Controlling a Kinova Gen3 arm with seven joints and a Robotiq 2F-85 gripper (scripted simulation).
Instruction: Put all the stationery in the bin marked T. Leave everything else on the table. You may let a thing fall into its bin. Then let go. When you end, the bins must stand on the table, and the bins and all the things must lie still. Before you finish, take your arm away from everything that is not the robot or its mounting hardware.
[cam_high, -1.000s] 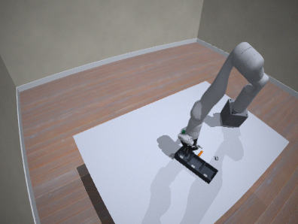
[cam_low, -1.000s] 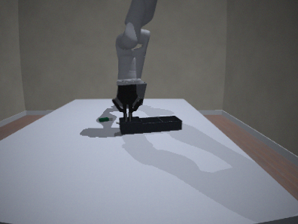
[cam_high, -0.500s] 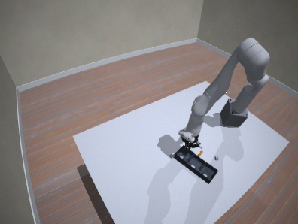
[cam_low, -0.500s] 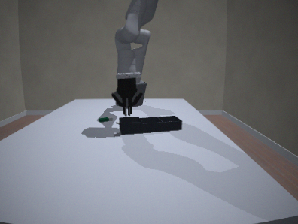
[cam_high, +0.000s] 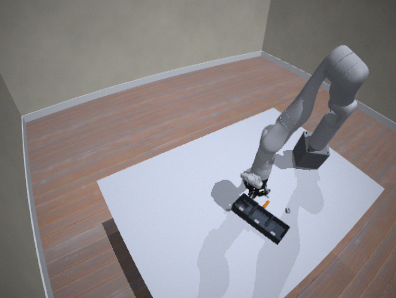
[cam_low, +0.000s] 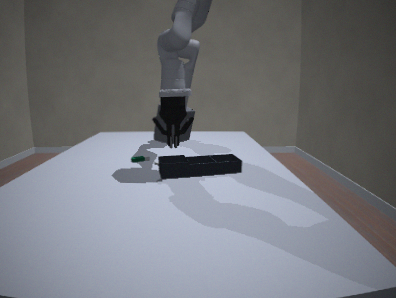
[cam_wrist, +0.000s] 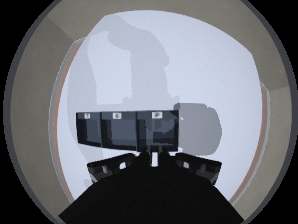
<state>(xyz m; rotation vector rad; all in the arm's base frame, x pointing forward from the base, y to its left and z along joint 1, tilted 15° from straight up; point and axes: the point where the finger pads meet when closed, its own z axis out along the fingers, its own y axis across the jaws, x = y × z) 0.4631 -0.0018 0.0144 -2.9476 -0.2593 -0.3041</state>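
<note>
Right now my hand is 8 cm to the right of the long black bin, 7 cm above it and 1 cm short of it. The rest, counted from my hand: small orange thing (9 cm below, 7 cm behind, 4 cm to the left); thin grey stick (11 cm behind, 9 cm below); small white object (9 cm below, 8 cm behind, 5 cm to the right).
</note>
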